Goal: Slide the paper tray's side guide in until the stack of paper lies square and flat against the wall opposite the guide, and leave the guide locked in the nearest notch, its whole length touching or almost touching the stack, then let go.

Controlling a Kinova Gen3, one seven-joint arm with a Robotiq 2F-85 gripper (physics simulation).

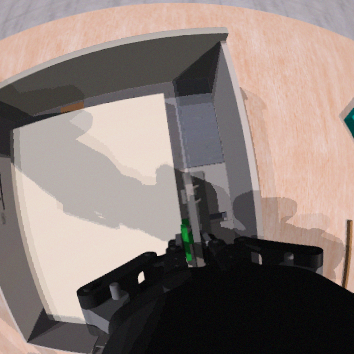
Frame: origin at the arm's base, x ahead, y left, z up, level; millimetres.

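Seen in the pictures: gripper, fingertip midpoint: [190,240].
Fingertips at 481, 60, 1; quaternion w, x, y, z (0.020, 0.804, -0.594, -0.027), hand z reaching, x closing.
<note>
Pixels of each thing's top centre, then the offset from my fingertips to it, as dx, dy, dz. "*": a spot on its surface instead. Level surfaces: height alone.
- paper stack, top centre: [86,228] -14, +116, -15
- grey tray, surface spot: [245,125] * +114, -27, +28
- side guide, surface spot: [194,210] * +36, +5, +23
- orange-brown patch, surface spot: [72,107] * +131, +176, -37
- teal object, surface spot: [350,120] * +203, -256, -44
- thin brown rod, top centre: [348,264] -50, -316, -49
- wooden table, surface height: dz -56
The paper stack [115,200] lies in the grey tray [245,125], its left edge close to the left wall; shadow makes it unclear whether they touch along the whole length. The side guide [194,210], a thin grey upright plate with a green part [186,241], stands along the right side of the stack. Its visible far part is very near the paper's right edge; any small gap is hard to judge. My gripper [190,240] is shut on the side guide at the bottom centre, and the gripper body hides the guide's near part. The notches and lock state cannot be made out.
The tray's far wall [125,62] and right wall rise around the stack and guide. An orange-brown patch [72,107] shows by the far wall. A teal object [350,120] is at the right edge, and a thin brown rod [348,255] is at the lower right, on the wooden table [295,125].
</note>
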